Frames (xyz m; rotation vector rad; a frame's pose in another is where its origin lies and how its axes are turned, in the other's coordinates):
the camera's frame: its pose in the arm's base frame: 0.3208 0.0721 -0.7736 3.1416 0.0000 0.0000
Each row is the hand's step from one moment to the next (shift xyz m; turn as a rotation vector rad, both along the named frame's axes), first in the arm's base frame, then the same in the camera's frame.
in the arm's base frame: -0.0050 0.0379 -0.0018 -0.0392 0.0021 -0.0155
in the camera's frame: -0.0050 -0.0379 0.0018 -0.0392 -0.0021 0.0155
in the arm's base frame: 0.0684 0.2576 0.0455 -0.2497 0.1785 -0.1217
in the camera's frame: 0.0684 -0.2576 -0.0455 -0.2497 -0.1785 0.1217
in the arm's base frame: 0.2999 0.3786 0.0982 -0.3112 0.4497 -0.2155
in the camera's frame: 0.2999 -0.3786 -0.0982 -0.3112 -0.4497 0.2155
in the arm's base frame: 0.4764 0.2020 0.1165 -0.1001 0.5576 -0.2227
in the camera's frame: 0.4764 -0.2020 -0.1165 -0.1001 -0.5576 0.2227
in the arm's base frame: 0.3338 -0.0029 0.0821 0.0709 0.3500 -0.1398
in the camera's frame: 0.3338 0.0029 -0.0821 0.0709 -0.3500 0.1398
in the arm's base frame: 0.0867 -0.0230 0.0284 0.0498 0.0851 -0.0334
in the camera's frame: 0.0867 0.0230 -0.0284 0.0498 -0.0851 0.0334
